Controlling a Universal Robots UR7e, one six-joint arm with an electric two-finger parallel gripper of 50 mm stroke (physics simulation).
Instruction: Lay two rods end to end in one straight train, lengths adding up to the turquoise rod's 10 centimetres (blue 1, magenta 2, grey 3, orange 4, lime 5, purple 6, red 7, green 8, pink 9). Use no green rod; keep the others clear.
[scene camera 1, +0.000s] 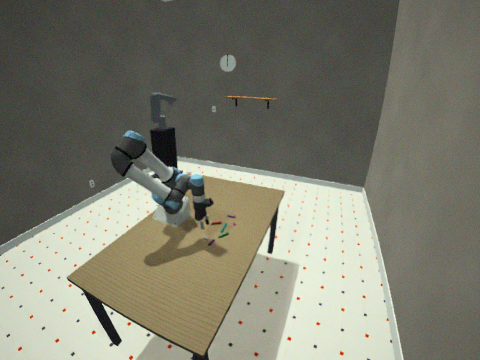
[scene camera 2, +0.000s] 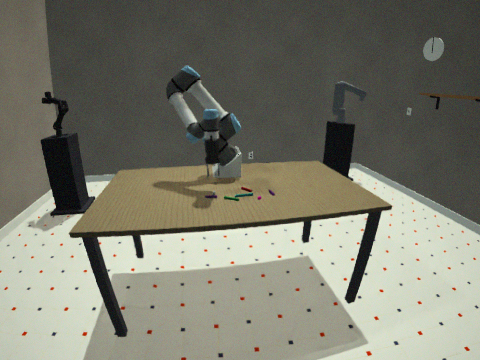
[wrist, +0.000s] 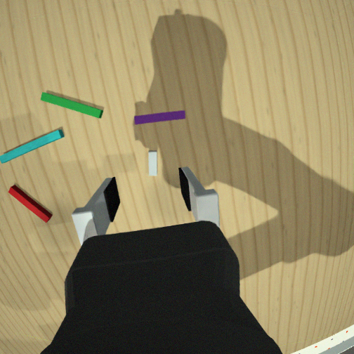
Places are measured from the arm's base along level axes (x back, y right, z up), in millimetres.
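Where they show: gripper, fingertip midpoint: (scene camera 1: 205, 226) (scene camera 2: 213, 175); arm's base, origin of the base link: (scene camera 2: 229, 158).
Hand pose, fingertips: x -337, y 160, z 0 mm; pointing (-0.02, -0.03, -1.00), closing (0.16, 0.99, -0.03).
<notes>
Things, the pixels of their top centre, and the offset from my fingertips. Level surfaces: height alone.
- grey rod, middle of its top: (scene camera 2: 214, 191) (scene camera 1: 205, 237) dx +0, dy +0, dz -93 mm
- red rod, middle of its top: (scene camera 2: 246, 188) (scene camera 1: 216, 222) dx +4, dy -185, dz -93 mm
- turquoise rod, middle of its top: (scene camera 2: 243, 194) (scene camera 1: 223, 227) dx -68, dy -150, dz -93 mm
- green rod, middle of its top: (scene camera 2: 231, 197) (scene camera 1: 223, 234) dx -98, dy -76, dz -93 mm
- magenta rod, middle of its top: (scene camera 2: 259, 197) (scene camera 1: 234, 223) dx -122, dy -220, dz -93 mm
- second purple rod, middle of its top: (scene camera 2: 271, 191) (scene camera 1: 231, 215) dx -68, dy -308, dz -93 mm
- table, its level: dz -103 mm
My gripper (scene camera 1: 205, 223) (scene camera 2: 212, 175) (wrist: 148, 185) is open and empty above the table. In the wrist view the grey rod (scene camera 1: 205, 238) (scene camera 2: 214, 193) (wrist: 153, 163) lies just beyond the fingertips, roughly lengthwise between their lines. A purple rod (scene camera 1: 211, 242) (scene camera 2: 211, 196) (wrist: 160, 117) lies crosswise beyond it, apart from it. The red rod (scene camera 1: 216, 223) (scene camera 2: 246, 189) (wrist: 30, 204) lies left of the fingers in the wrist view. The turquoise rod (scene camera 1: 224, 228) (scene camera 2: 244, 195) (wrist: 32, 146) lies slanted between the red and green rods, touching neither.
The green rod (scene camera 1: 223, 235) (scene camera 2: 231, 198) (wrist: 71, 105) lies between the turquoise and near purple rods. A magenta rod (scene camera 1: 234, 224) (scene camera 2: 259, 198) and a second purple rod (scene camera 1: 231, 216) (scene camera 2: 271, 192) lie beyond the turquoise one. The arm's shadow covers part of the table (scene camera 1: 165, 280) (scene camera 2: 150, 215).
</notes>
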